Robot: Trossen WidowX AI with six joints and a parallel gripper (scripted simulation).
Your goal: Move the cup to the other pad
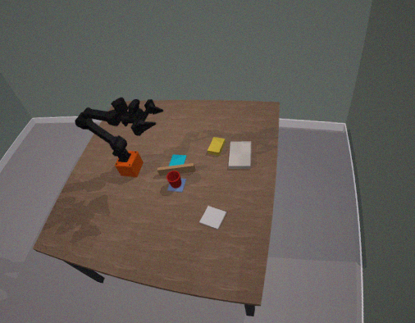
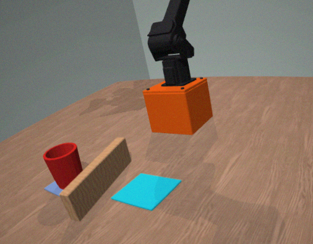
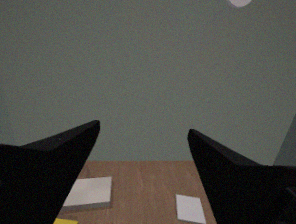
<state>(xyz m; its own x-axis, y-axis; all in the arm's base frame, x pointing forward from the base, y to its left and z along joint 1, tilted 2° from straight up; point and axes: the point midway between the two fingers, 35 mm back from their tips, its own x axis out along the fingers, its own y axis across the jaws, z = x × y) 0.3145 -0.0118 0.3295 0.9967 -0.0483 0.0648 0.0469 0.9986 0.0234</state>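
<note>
Now: the red cup 1 cm behind my gripper tip, 6 cm to the right of it and 41 cm below it. From my gripper tip the other things lie so: yellow block (15 cm ahead, 23 cm to the left, 43 cm below); wooden wall (3 cm behind, 2 cm to the left, 43 cm below); blue pad (1 cm behind, 6 cm to the right, 45 cm below).
</note>
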